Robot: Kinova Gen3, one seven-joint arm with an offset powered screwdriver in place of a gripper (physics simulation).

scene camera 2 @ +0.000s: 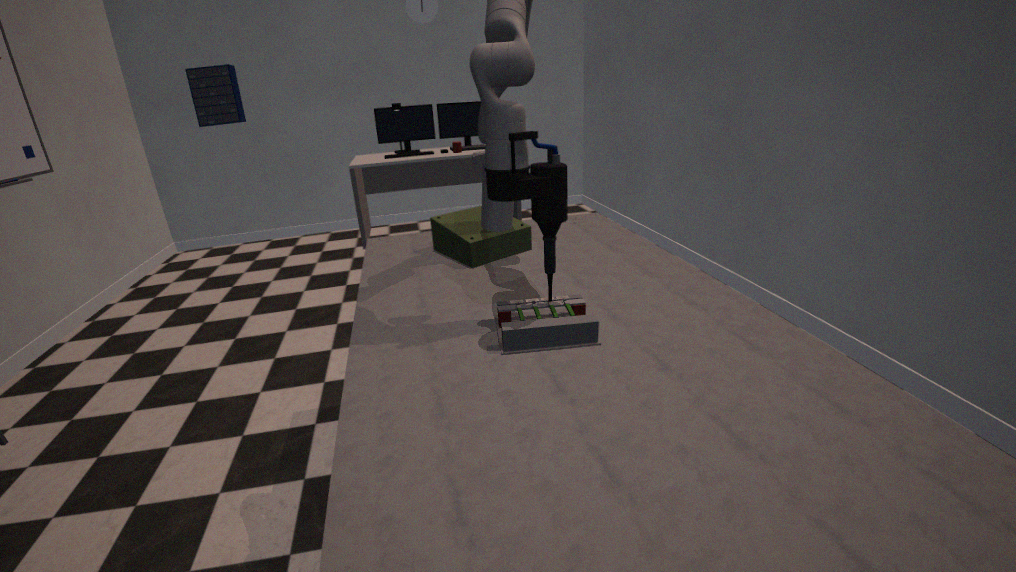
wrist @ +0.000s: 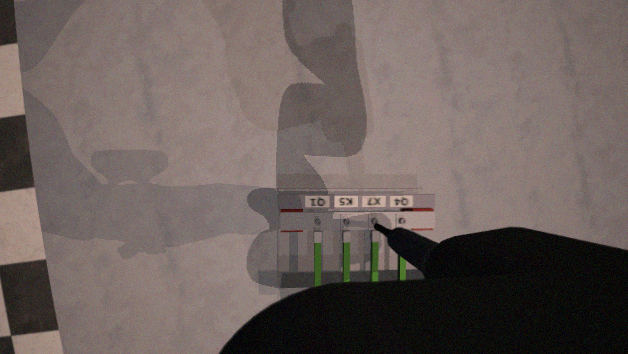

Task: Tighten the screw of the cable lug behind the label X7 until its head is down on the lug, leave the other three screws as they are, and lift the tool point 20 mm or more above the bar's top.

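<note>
The label X7 appears upside down in the wrist view, between labels K5 and Q4; Q1 is at the left end. The X7 screw sits on the pale bar in line with a green cable. My black screwdriver has no fingers. Its bit tip is at the X7 screw and partly covers it. Whether the tip touches, and whether the head is down on the lug, is too small to tell. The Q1 screw, K5 screw and Q4 screw stand apart from the tip.
A grey front wall and red end blocks bound the fixture on the table. The green arm base stands behind it. A desk with monitors is at the back.
</note>
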